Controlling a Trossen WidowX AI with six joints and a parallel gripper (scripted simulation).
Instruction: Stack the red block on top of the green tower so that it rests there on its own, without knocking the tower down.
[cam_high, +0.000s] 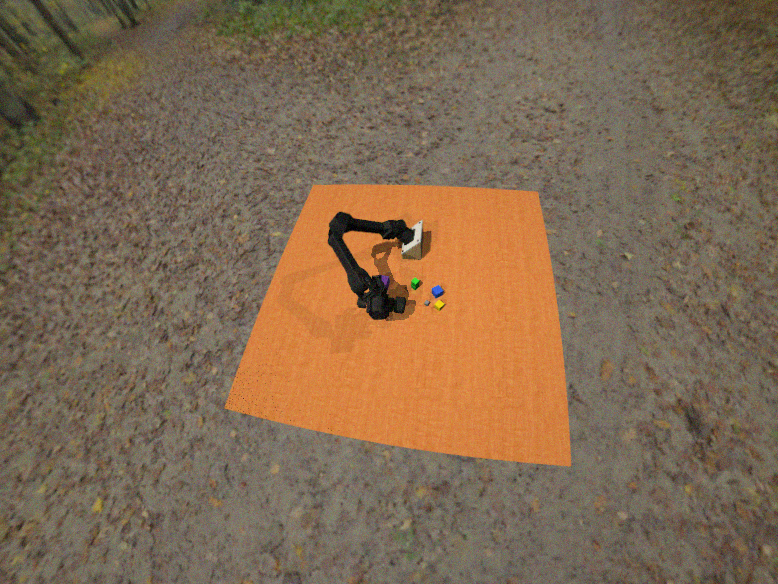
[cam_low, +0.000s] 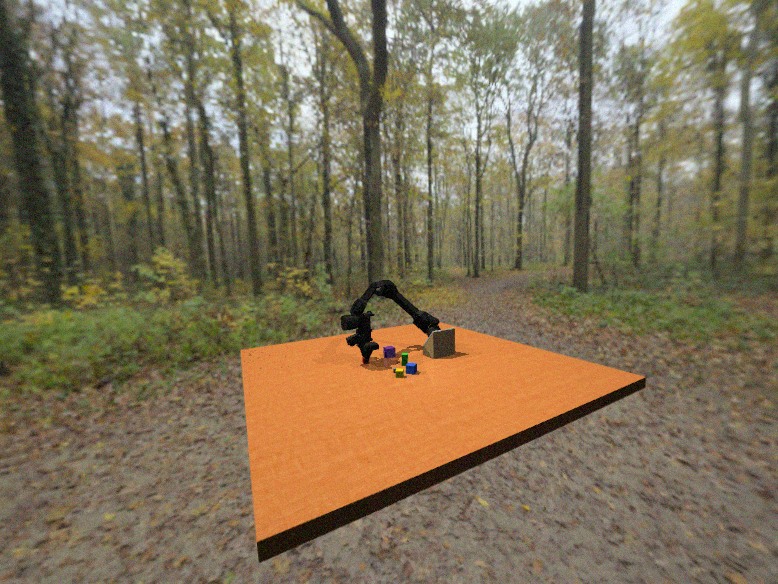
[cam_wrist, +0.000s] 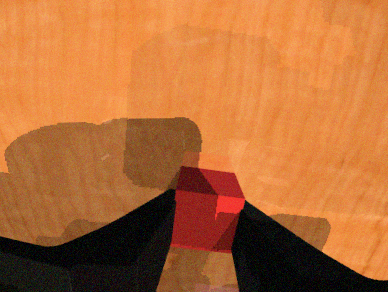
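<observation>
Right now the blue block is 21 cm to the left of my gripper tip, 12 cm behind it and 1 cm above it. From my gripper tip the other things lie so: small grey block (17 cm to the left, 6 cm behind); then red block (right at my gripper tip); then purple block (13 cm behind, 3 cm to the right, 1 cm above).
</observation>
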